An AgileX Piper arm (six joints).
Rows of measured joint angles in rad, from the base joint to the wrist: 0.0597 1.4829 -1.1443 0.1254 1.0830 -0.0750; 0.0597 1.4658 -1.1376 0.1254 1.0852 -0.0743; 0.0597 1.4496 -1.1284 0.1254 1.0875 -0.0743; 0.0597 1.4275 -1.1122 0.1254 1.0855 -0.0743; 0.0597 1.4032 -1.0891 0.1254 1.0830 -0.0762; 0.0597 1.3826 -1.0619 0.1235 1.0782 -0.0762; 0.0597 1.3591 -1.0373 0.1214 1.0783 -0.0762; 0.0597 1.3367 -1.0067 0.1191 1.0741 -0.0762; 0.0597 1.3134 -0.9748 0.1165 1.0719 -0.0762; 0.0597 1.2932 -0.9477 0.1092 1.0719 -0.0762; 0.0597 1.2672 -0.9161 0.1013 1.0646 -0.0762; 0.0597 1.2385 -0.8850 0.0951 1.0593 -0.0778; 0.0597 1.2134 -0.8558 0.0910 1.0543 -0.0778; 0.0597 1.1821 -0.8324 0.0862 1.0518 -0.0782; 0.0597 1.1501 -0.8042 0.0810 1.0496 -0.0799; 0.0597 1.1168 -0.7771 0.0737 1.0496 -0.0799; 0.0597 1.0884 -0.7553 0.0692 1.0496 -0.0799; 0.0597 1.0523 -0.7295 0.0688 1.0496 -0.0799
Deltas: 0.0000 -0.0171 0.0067 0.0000 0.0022 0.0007; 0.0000 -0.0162 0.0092 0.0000 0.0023 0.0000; 0.0000 -0.0221 0.0162 0.0000 -0.0020 0.0000; 0.0000 -0.0243 0.0231 0.0000 -0.0025 -0.0019; 0.0000 -0.0206 0.0272 -0.0019 -0.0048 0.0000; 0.0000 -0.0235 0.0246 -0.0021 0.0001 0.0000; 0.0000 -0.0224 0.0306 -0.0023 -0.0042 0.0000; 0.0000 -0.0233 0.0319 -0.0026 -0.0022 0.0000; 0.0000 -0.0202 0.0271 -0.0073 0.0000 0.0000; 0.0000 -0.0260 0.0316 -0.0079 -0.0073 0.0000; 0.0000 -0.0287 0.0311 -0.0062 -0.0053 -0.0016; 0.0000 -0.0251 0.0292 -0.0041 -0.0050 0.0000; 0.0000 -0.0313 0.0234 -0.0048 -0.0025 -0.0004; 0.0000 -0.0320 0.0282 -0.0052 -0.0022 -0.0017; 0.0000 -0.0333 0.0271 -0.0073 0.0000 0.0000; 0.0000 -0.0284 0.0218 -0.0045 0.0000 0.0000; 0.0000 -0.0361 0.0258 -0.0004 0.0000 0.0000
